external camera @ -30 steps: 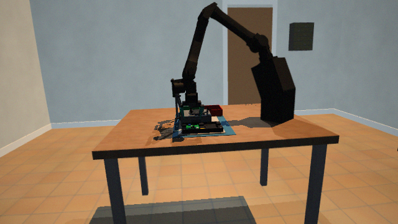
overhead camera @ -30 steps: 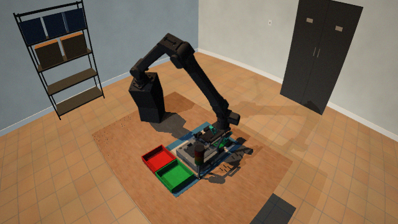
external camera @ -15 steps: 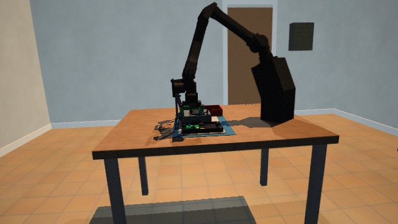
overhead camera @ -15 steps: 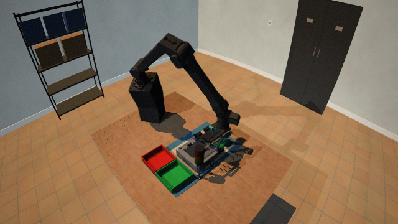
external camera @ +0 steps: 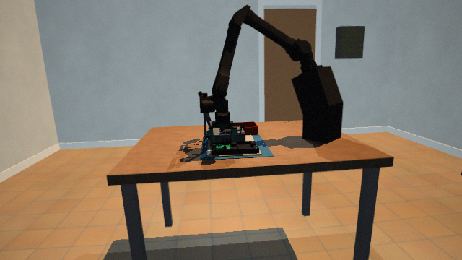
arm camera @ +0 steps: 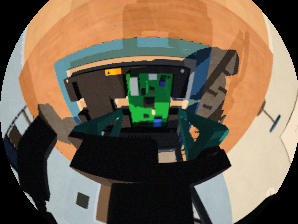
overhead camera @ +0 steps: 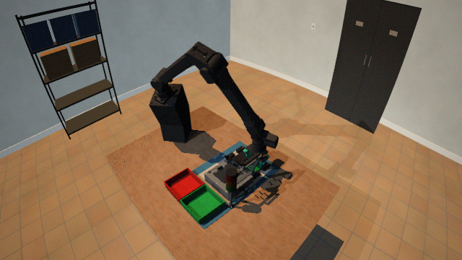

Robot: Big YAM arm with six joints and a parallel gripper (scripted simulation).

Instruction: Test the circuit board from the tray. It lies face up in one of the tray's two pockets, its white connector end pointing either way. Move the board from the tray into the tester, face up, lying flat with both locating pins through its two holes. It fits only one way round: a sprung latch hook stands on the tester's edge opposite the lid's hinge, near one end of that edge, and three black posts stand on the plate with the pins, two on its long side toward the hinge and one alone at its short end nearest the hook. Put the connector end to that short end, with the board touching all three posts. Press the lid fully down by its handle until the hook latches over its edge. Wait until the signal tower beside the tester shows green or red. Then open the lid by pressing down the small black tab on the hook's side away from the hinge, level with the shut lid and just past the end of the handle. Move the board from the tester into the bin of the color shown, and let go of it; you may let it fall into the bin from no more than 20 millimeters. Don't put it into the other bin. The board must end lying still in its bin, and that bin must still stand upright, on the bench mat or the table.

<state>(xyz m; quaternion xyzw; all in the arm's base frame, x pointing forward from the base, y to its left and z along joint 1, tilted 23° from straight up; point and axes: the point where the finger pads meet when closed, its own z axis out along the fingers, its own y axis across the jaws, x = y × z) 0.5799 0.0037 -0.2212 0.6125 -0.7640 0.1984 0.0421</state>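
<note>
The green circuit board is 30 mm below my hand. Round my hand: green bin 360 mm to the right, 90 mm behind, 40 mm below; tester lid 190 mm to the right, 130 mm above, 40 mm ahead; red bin 320 mm to the right, 240 mm behind, 40 mm below.
</note>
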